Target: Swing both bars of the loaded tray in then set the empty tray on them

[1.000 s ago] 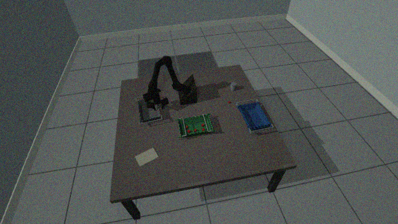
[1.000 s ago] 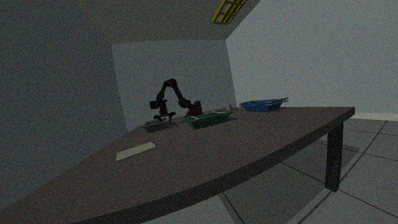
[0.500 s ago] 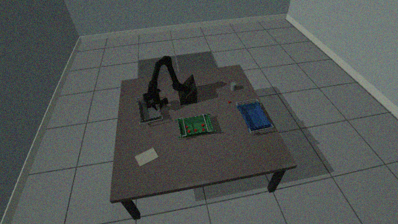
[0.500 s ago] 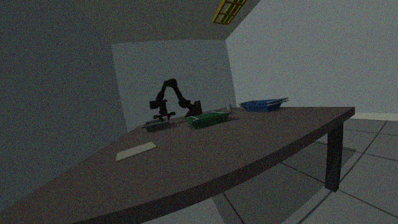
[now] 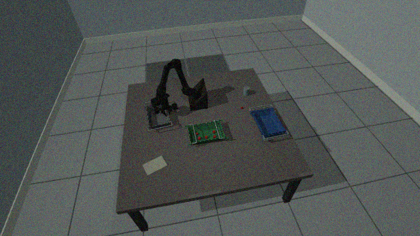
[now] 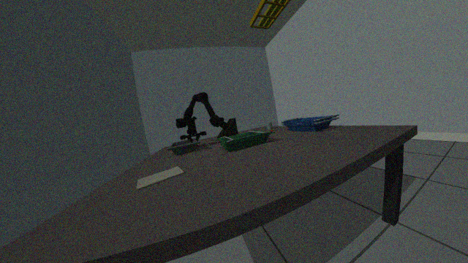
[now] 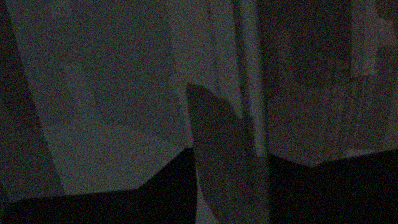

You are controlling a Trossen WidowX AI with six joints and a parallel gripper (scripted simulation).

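The grey tray is 70 mm to the right of my gripper tip and 30 mm above it. From my gripper tip the other things lie so: red block: 630 mm to the left, 100 mm ahead; then pale flat card: 460 mm ahead, 160 mm to the right, 10 mm below.
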